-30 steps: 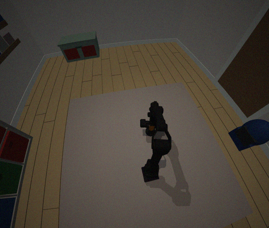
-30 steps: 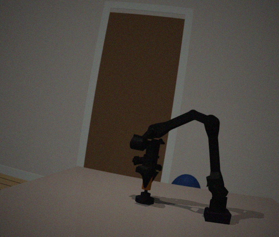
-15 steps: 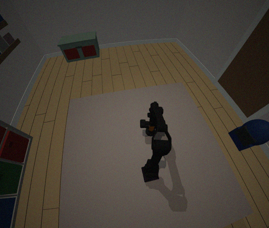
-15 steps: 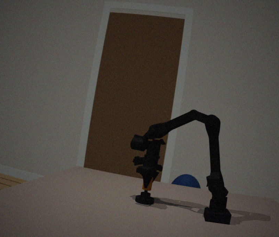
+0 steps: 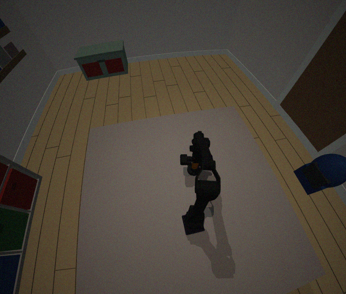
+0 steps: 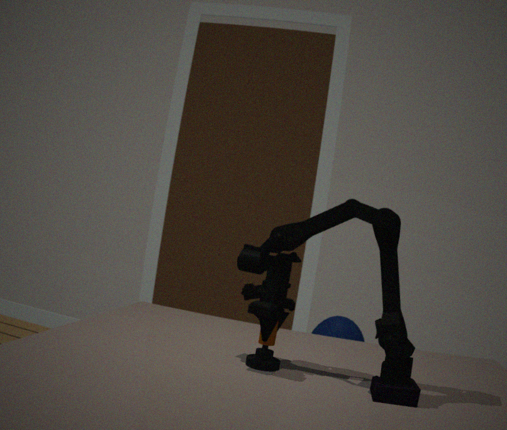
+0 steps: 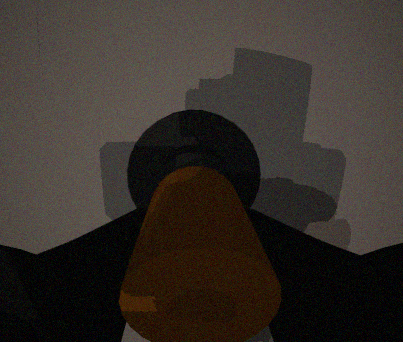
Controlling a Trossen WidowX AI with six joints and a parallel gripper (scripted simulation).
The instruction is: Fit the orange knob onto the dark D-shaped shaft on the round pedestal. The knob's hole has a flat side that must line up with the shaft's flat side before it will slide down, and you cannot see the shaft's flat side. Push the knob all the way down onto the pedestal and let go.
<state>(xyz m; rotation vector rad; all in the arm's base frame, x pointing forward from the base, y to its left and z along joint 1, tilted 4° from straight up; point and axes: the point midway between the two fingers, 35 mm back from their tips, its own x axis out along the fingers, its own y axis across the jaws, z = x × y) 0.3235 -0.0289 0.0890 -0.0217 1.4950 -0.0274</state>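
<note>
Now: gripper tip 20 mm below the orange knob. The rest, counted from my gripper tip: dark round pedestal (40 mm below).
</note>
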